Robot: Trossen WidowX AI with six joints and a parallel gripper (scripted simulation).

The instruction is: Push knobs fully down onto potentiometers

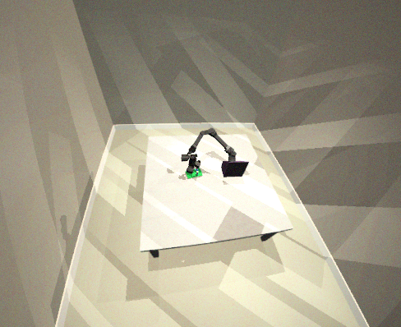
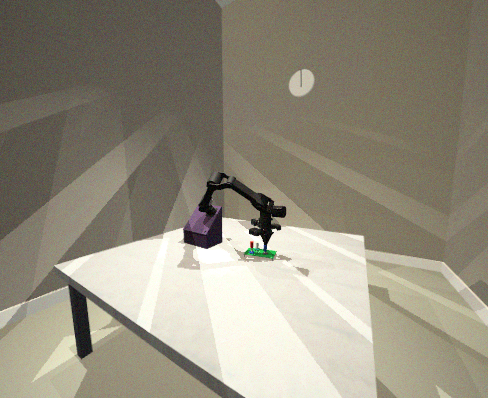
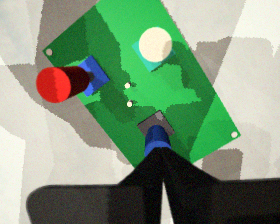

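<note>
My gripper tip is now 20 mm above the blue knob. From my gripper tip the other things lie so: beige knob 60 mm behind, 20 mm to the left, 20 mm below.
</note>
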